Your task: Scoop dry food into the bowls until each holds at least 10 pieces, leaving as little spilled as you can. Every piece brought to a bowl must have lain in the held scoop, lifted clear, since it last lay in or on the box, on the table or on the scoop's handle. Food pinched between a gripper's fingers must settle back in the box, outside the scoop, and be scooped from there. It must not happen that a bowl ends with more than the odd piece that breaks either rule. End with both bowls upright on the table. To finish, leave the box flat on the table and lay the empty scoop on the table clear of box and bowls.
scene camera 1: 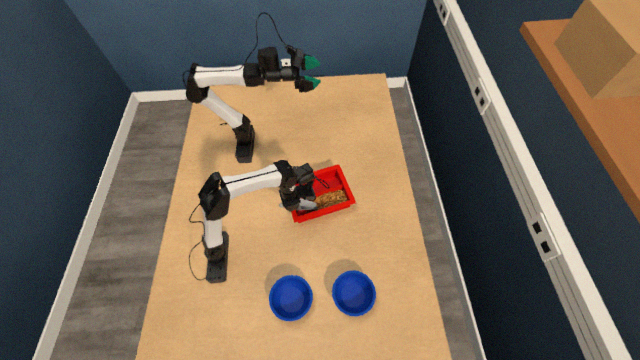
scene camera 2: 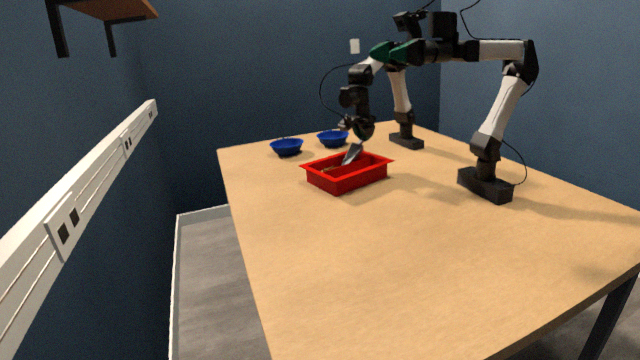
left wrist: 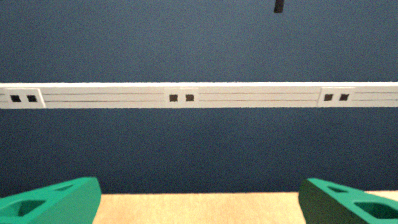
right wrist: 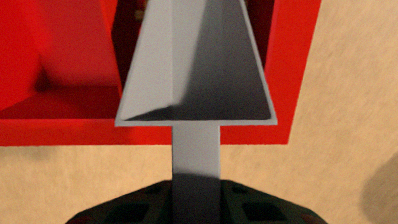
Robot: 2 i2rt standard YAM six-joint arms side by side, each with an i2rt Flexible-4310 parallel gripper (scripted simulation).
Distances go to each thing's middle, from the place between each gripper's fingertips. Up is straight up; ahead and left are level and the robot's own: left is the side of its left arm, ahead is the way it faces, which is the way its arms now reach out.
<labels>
My right gripper is now 100 mm short of the red box [scene camera 2: 362, 172], 90 mm to the right of it and 70 mm above it. The rest, counted from my right hand: grey scoop [right wrist: 195, 73] (30 mm below, 30 mm ahead, 10 mm to the left).
I see the red box 1 cm ahead of my left hand [scene camera 2: 379, 54], 31 cm to the right of it and 40 cm below it. From my left hand the other things lie so: grey scoop 6 cm behind, 39 cm to the right, 36 cm below.
</labels>
